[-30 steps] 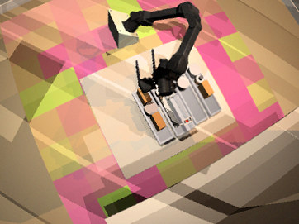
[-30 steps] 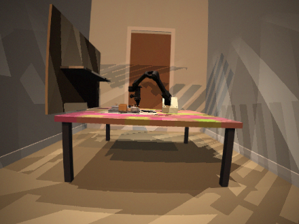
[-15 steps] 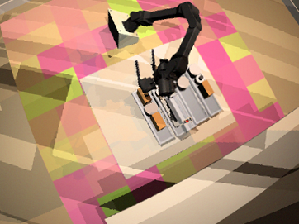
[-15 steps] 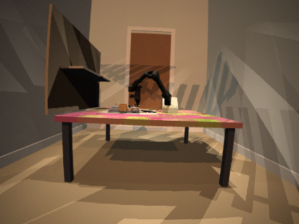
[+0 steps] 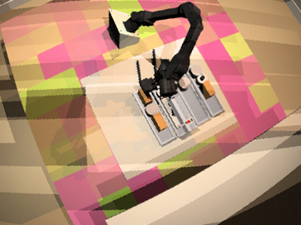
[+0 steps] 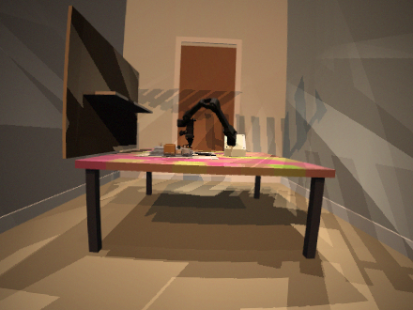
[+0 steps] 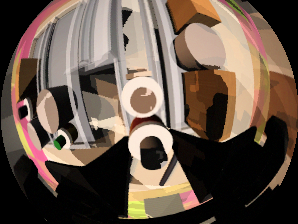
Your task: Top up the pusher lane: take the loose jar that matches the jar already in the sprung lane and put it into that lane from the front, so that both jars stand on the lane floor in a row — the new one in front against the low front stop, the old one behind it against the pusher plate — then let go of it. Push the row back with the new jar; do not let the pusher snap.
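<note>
Right now my gripper tip is 14 cm short of the grey lane rack, 4 cm to the right of it and 3 cm above it.
</note>
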